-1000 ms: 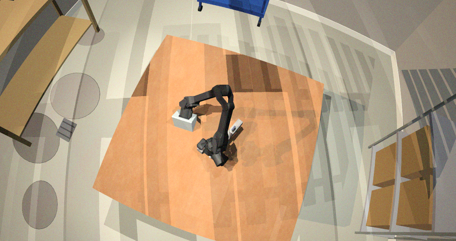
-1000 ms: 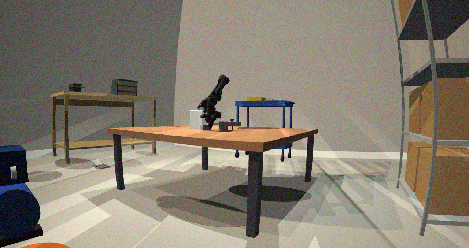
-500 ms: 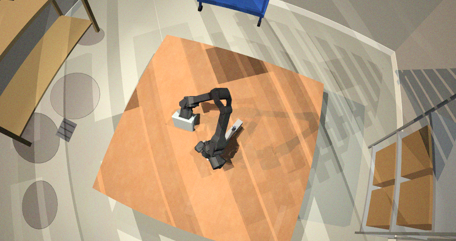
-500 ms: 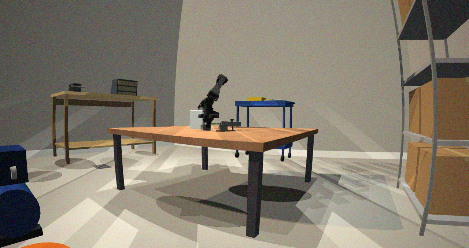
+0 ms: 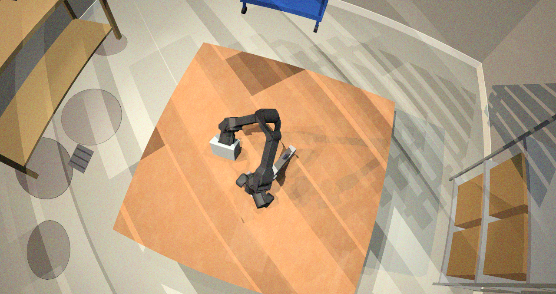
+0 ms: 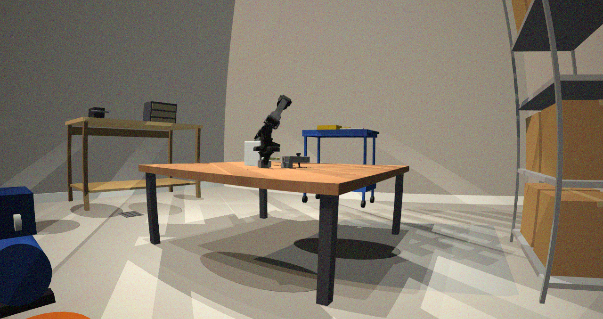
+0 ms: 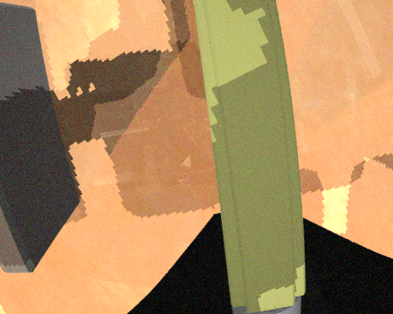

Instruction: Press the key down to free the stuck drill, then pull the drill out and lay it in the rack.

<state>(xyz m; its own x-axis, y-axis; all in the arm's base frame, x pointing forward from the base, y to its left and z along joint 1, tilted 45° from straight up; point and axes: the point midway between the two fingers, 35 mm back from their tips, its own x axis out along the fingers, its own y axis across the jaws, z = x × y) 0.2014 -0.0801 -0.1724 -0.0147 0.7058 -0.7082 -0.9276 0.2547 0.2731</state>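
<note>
Right now the drill is 4 cm to the left of my gripper tip, 3 cm above it and 1 cm ahead of it. Round my gripper tip: dark key: 21 cm to the left, 9 cm ahead, 3 cm above; then grey housing: 19 cm to the left, 8 cm ahead, 2 cm above; then small grey rack: 6 cm to the left, 6 cm behind.
</note>
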